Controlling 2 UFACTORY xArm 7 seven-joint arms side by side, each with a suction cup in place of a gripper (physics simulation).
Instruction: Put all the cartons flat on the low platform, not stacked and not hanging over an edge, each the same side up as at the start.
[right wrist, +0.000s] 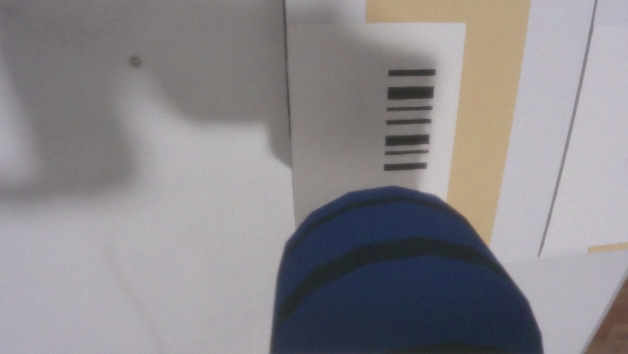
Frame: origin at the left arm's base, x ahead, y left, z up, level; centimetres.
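Where they show: right end effector, tool point: (380, 278).
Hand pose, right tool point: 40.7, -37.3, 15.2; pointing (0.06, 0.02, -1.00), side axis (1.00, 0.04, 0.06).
Note:
Each offset is from my right tool point to the top centre of the thing, as dx, dy, dz. "*": to the spot under its first point. Level surfaces: height alone.
A white carton with a tan stripe {+2.6, +3.4, -4.7} (492, 115) lies label side up in the right wrist view, right of centre. Its white label with a black barcode faces up. A second, mostly white carton {* +8.8, +1.7, -4.7} (600, 150) lies close along its right side, with a thin dark line between them and a bit of tan at its lower edge. My right suction cup (400, 220), blue with dark bands, covers the lower left part of the striped carton. Its contact face is hidden, so I cannot tell whether it touches or holds the carton. My left suction cup does not show.
A pale surface {dz -15.2} (200, 260) spreads left of and below the cartons; I cannot tell if it is the platform. Soft shadows cross it and the label. A small dark spot {* -10.0, +2.1, -15.2} (135, 61) is at upper left. Brown wooden floor (612, 325) shows past the surface's edge at lower right.

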